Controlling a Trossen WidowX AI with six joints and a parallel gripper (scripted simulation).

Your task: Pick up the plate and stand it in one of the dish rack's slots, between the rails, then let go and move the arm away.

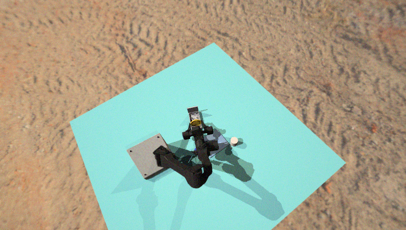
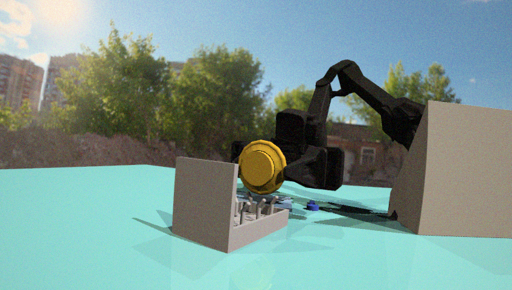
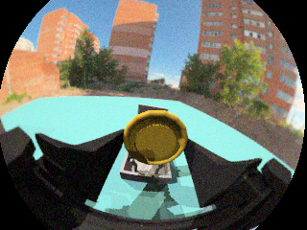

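My gripper tip is now 5 cm above the dish rack, 4 cm to the right of it and 2 cm short of it. From my gripper tip the other things lie so: pale blue mat (16 cm to the right, 7 cm below, 1 cm ahead); then blue spoon (15 cm to the right, 11 cm behind, 7 cm below); then yellow plate (1 cm to the right).
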